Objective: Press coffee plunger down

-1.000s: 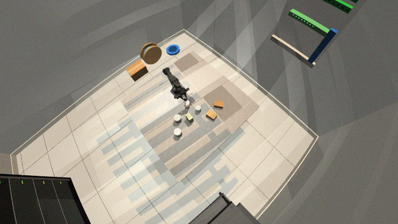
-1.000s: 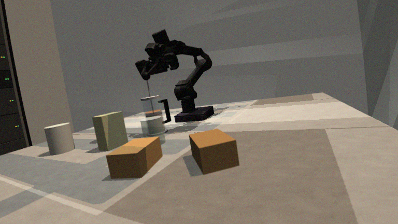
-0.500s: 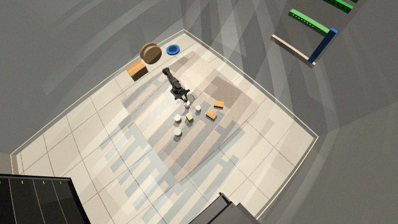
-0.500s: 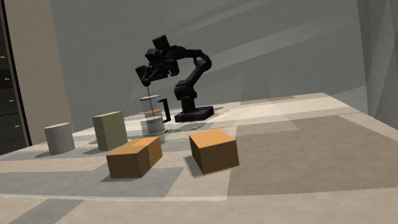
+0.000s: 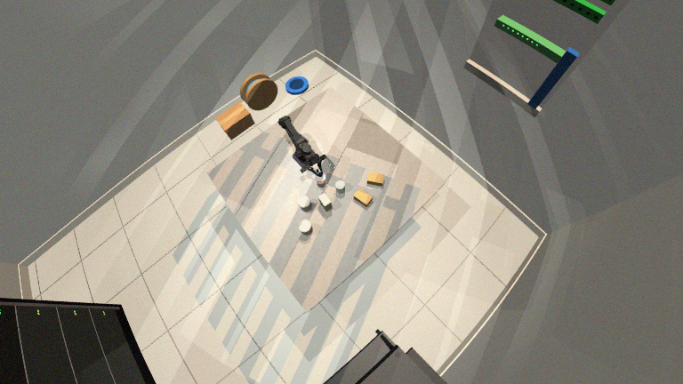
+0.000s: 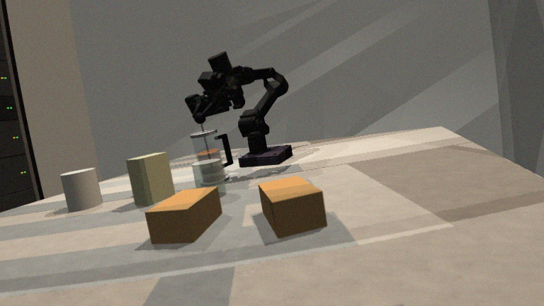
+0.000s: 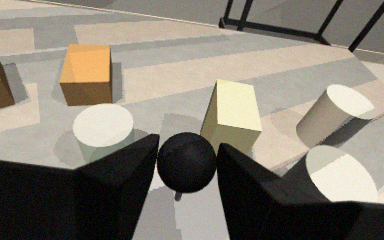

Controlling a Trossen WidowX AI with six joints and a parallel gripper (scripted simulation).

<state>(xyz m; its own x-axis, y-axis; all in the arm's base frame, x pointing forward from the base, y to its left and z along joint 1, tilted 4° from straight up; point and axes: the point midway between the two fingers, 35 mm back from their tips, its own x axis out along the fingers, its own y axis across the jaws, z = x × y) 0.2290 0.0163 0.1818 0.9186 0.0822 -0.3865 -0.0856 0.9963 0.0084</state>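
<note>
Now: gripper tip 90 mm above the coffee press and 30 mm past it. Also, from my gripper tip: pale green cylinder (150 mm below, 90 mm to the left, 80 mm ahead).
</note>
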